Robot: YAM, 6 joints.
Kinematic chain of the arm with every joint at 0, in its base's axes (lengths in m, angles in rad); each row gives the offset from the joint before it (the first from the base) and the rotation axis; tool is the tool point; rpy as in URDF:
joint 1: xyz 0 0 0.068 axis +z
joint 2: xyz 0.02 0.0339 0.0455 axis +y
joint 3: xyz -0.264 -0.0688 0 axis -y
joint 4: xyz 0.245 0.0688 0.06 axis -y
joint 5: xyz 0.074 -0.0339 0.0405 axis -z
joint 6: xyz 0.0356 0 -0.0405 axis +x
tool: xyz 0 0 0 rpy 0 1.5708 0
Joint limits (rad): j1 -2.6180..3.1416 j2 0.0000..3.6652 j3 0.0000..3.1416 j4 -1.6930..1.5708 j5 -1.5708..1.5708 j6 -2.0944..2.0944
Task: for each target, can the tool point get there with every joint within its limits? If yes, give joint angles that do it. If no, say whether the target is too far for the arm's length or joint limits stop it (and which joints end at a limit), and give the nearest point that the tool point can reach.
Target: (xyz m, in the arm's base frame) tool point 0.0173 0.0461 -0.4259
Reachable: no: joint limits stop it (at a limit: joint 2) | nearest point 0.0315 0.0839 -0.3435 | short by 0.092 m
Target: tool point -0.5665 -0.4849 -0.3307
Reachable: no: too far | nearest point -0.4217 -0.3609 -0.2110 | short by 0.225 m
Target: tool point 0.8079 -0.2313 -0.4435
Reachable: no: too far | nearest point 0.5216 -0.1493 -0.2296 | short by 0.367 m
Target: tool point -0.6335 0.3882 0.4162
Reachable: no: too far | nearest point -0.5093 0.3121 0.3552 | short by 0.158 m
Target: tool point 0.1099 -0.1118 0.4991
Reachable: yes | joints -0.6672 1.1003 1.7375 -1.0725 0.5898 1.2704
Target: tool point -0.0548 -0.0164 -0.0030
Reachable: yes | joints 0.5466 3.3254 0.3418 -0.4388 -0.4176 -0.5222
